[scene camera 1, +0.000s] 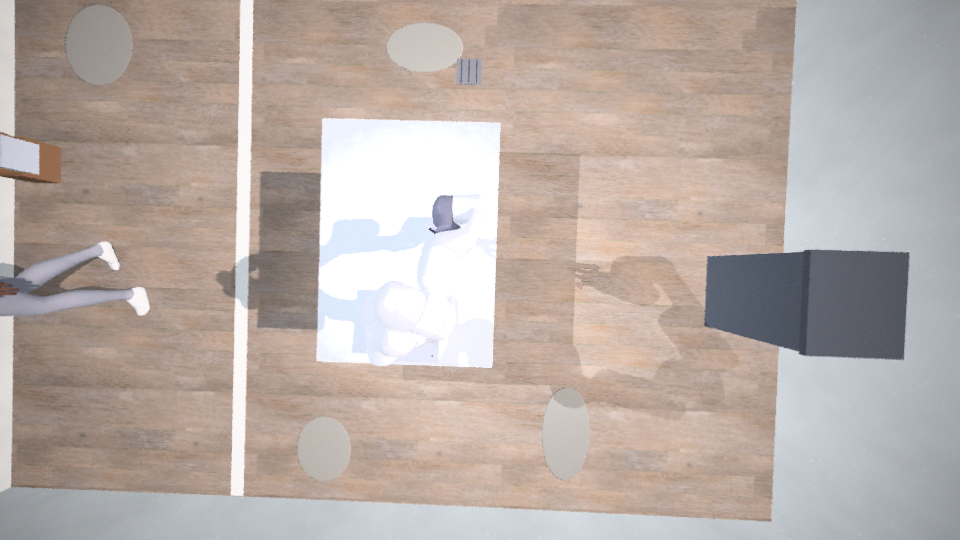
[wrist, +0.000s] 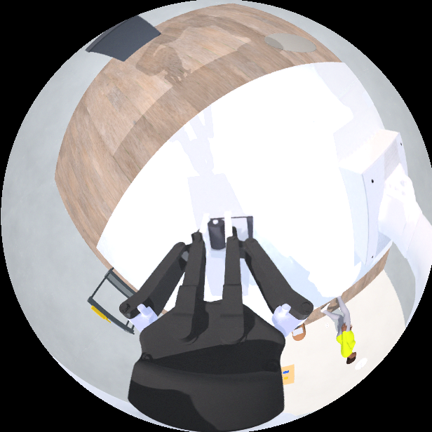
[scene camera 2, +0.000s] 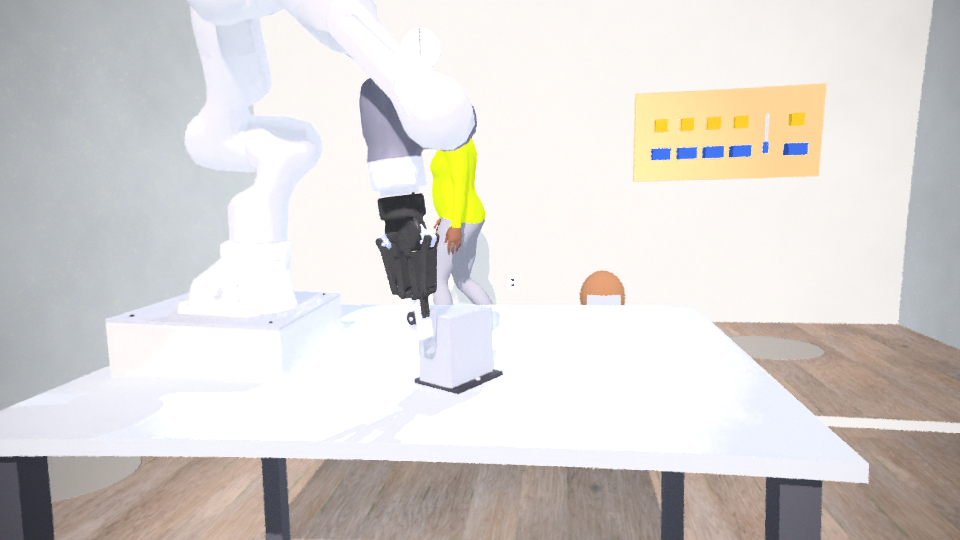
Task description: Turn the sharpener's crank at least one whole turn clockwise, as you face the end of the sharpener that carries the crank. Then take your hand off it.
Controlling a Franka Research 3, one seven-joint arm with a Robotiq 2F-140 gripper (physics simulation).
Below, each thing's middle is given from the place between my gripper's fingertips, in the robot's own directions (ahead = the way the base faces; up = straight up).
Scene:
Now: hand 6 cm short of the sharpener (scene camera 2: 463,359), 7 cm to the right of it and 3 cm above it.

